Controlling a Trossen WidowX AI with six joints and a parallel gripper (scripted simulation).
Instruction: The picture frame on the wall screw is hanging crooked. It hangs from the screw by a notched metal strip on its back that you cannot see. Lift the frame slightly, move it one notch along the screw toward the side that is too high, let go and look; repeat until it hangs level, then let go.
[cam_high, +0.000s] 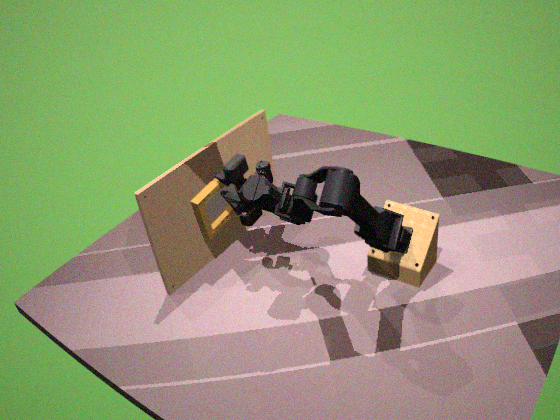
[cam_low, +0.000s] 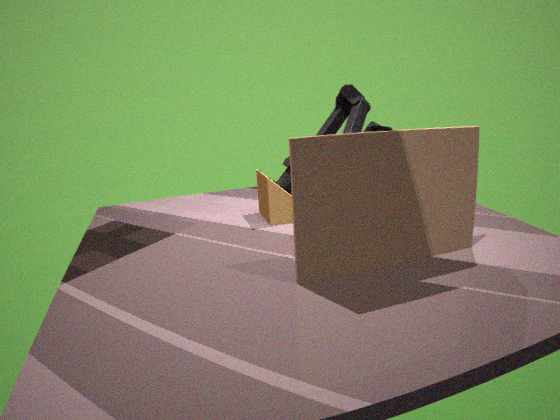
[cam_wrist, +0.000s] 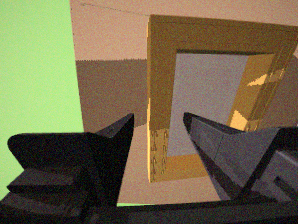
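My gripper tip is now 5 cm above the picture frame and 1 cm short of it. Round my gripper tip: tan wall panel (6 cm below, 2 cm ahead, 1 cm to the right).
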